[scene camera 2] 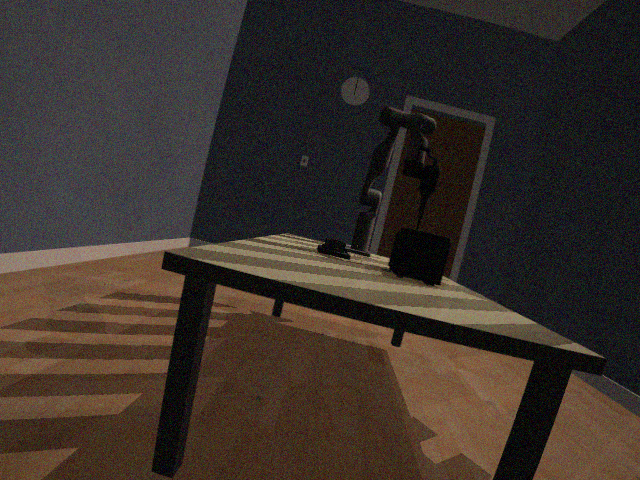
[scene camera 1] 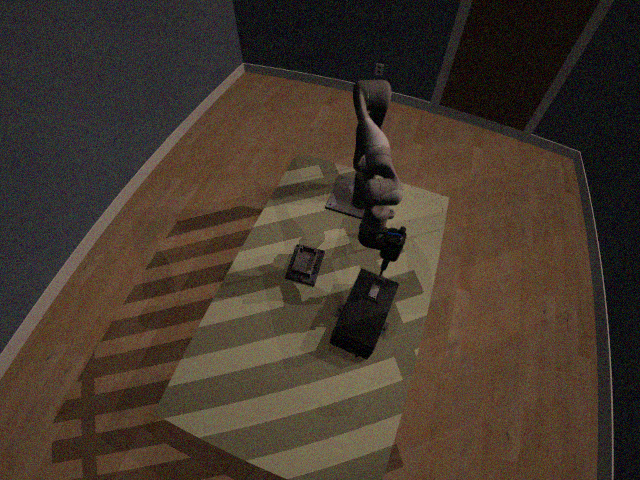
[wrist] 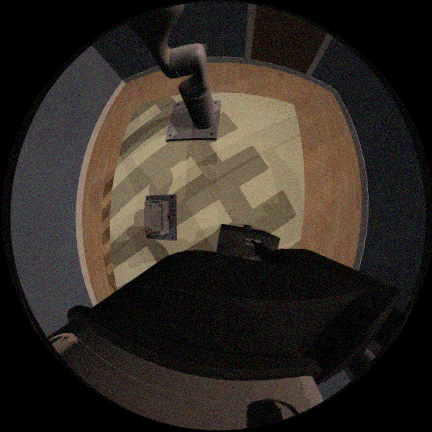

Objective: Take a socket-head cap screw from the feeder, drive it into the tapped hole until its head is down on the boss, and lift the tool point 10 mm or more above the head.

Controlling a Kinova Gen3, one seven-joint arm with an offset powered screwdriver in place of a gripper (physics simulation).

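Note:
The feeder, a large black box (scene camera 1: 361, 320) (scene camera 2: 421, 257) (wrist: 230, 240), stands on the table with a small pale patch on its top. My screwdriver (scene camera 1: 382, 273) (scene camera 2: 418, 227) (wrist: 255, 242) points down at the arm-side end of the feeder's top. Its tip is at or very close to the top; I cannot tell whether it touches. Whether a screw is on the tip is too small and dark to see. The workpiece, a small dark plate with a raised block (scene camera 1: 306, 262) (scene camera 2: 333, 249) (wrist: 158, 218), lies apart from the feeder. Its boss and tapped hole cannot be made out.
The arm's base plate (scene camera 1: 337, 202) (wrist: 175, 132) is bolted near the table's far end. The table (scene camera 1: 248, 361) (scene camera 2: 310, 276) (wrist: 285, 145) is crossed by striped shadows. The dark tool body (wrist: 230, 320) covers much of the lower wrist view and hides part of the feeder.

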